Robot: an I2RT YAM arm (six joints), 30 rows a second.
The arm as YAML. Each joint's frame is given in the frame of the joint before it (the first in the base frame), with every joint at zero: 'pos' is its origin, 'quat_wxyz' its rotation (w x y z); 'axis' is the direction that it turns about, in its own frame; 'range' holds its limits. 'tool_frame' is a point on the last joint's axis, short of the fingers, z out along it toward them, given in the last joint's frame.
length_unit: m
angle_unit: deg
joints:
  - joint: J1
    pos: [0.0, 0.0, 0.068]
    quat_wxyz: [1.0, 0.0, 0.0, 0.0]
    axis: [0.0, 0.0, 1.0]
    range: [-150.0, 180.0]
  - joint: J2
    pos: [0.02, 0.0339, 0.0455]
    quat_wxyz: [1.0, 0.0, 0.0, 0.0]
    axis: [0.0, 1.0, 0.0]
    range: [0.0, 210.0]
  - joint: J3
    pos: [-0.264, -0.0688, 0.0]
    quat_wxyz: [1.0, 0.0, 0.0, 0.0]
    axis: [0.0, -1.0, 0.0]
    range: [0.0, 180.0]
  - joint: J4
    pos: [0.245, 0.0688, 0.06]
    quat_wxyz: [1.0, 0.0, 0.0, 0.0]
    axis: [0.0, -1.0, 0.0]
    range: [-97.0, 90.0]
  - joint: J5
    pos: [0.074, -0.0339, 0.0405]
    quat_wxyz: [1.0, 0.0, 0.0, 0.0]
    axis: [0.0, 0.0, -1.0]
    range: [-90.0, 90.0]
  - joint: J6
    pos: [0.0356, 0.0, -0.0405]
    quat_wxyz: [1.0, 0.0, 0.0, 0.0]
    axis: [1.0, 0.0, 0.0]
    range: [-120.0, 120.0]
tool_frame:
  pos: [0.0, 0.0, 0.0]
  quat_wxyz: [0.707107, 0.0, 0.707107, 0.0]
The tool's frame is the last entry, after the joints.
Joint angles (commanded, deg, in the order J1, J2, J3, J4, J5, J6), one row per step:
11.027, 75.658, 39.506, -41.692, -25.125, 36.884
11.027, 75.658, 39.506, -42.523, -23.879, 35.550
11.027, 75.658, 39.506, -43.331, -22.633, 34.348
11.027, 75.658, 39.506, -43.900, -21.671, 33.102
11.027, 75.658, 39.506, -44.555, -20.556, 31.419
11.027, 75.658, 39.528, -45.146, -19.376, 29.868
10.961, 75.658, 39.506, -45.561, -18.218, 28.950
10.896, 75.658, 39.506, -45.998, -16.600, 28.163
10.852, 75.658, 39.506, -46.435, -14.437, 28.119
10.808, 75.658, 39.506, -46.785, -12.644, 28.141
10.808, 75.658, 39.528, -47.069, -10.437, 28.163
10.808, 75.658, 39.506, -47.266, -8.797, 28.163
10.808, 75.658, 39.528, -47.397, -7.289, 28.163
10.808, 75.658, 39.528, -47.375, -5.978, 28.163
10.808, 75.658, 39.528, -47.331, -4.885, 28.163
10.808, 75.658, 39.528, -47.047, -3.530, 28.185
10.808, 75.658, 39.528, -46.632, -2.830, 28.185
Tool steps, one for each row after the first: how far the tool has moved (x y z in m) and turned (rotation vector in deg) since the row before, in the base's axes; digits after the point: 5 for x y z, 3 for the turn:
-0.00128, -0.00097, -0.00063, -1.493, -0.008, 0.935
-0.00126, -0.00097, -0.00059, -1.470, 0.053, 0.848
-0.00088, -0.00074, -0.00041, -1.149, -0.123, 0.965
-0.00102, -0.00086, -0.00045, -1.346, -0.213, 1.362
-0.00083, -0.00086, -0.00032, -1.375, -0.228, 1.255
-0.00061, -0.00105, -0.00044, -1.277, -0.104, 0.622
-0.00052, -0.00131, -0.00041, -1.715, -0.126, 0.451
-0.00048, -0.00157, -0.00047, -2.191, 0.012, -0.289
-0.00038, -0.00133, -0.00034, -1.811, 0.015, -0.291
-0.00016, -0.00140, -0.00024, -2.199, -0.149, -0.288
-0.00024, -0.00107, -0.00031, -1.641, -0.090, -0.191
0.00002, -0.00094, -0.00006, -1.492, -0.174, -0.171
0.00020, -0.00078, -0.00009, -1.275, -0.266, -0.148
0.00022, -0.00065, -0.00005, -1.058, -0.247, -0.124
0.00069, -0.00072, 0.00000, -1.266, -0.529, -0.179
0.00086, -0.00028, 0.00007, -0.605, -0.538, -0.086

